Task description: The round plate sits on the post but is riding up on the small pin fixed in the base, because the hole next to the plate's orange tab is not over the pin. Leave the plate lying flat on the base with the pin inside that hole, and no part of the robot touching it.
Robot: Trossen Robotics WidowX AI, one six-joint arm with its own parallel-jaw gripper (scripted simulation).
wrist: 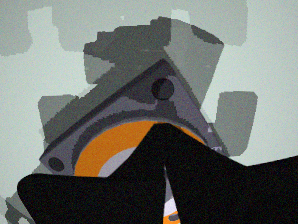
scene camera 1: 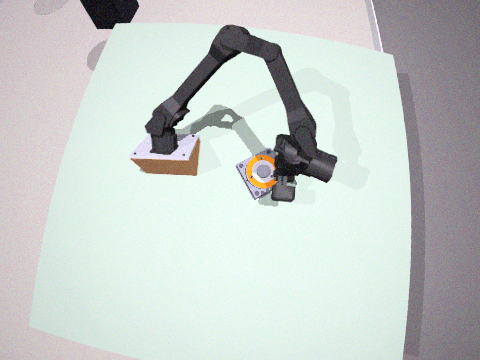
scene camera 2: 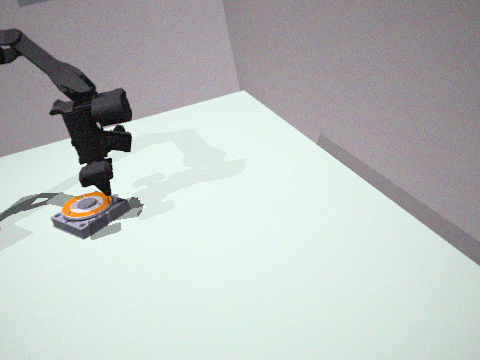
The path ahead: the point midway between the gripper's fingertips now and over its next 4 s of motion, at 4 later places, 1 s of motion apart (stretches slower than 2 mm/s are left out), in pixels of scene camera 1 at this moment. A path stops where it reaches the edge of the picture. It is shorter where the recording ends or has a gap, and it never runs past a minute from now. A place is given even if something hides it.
The gripper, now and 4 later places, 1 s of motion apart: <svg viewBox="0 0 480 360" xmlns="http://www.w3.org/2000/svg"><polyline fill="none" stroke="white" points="280,175 278,179 274,184 268,186 262,186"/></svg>
